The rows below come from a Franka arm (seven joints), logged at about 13 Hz.
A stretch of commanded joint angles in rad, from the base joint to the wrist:
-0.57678 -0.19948 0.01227 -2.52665 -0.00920 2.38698 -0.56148
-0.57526 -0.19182 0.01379 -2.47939 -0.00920 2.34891 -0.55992
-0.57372 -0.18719 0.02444 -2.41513 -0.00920 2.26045 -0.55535
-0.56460 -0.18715 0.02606 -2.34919 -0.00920 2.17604 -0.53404
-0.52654 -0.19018 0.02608 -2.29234 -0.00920 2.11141 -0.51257
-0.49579 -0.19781 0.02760 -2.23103 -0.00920 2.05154 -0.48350
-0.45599 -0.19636 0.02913 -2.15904 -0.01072 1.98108 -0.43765
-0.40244 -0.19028 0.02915 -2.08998 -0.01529 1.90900 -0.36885
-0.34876 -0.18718 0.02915 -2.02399 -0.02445 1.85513 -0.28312
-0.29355 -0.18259 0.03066 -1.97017 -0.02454 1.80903 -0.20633
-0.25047 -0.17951 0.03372 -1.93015 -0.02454 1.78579 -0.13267
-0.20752 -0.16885 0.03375 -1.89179 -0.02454 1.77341 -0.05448
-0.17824 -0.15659 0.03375 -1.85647 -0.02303 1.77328 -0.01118
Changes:
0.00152 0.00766 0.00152 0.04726 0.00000 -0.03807 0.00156
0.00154 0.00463 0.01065 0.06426 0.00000 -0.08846 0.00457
0.00912 0.00004 0.00162 0.06594 0.00000 -0.08441 0.02131
0.03806 -0.00303 0.00002 0.05685 0.00000 -0.06463 0.02147
0.03075 -0.00763 0.00152 0.06131 0.00000 -0.05987 0.02907
0.03980 0.00145 0.00153 0.07199 -0.00152 -0.07046 0.04585
0.05355 0.00608 0.00002 0.06906 -0.00457 -0.07208 0.06880
0.05368 0.00310 0.00000 0.06599 -0.00916 -0.05387 0.08573
0.05521 0.00459 0.00151 0.05382 -0.00009 -0.04610 0.07679
0.04308 0.00308 0.00306 0.04002 0.00000 -0.02324 0.07366
0.04295 0.01066 0.00003 0.03836 0.00000 -0.01238 0.07819
0.02928 0.01226 0.00000 0.03532 0.00151 -0.00013 0.04330

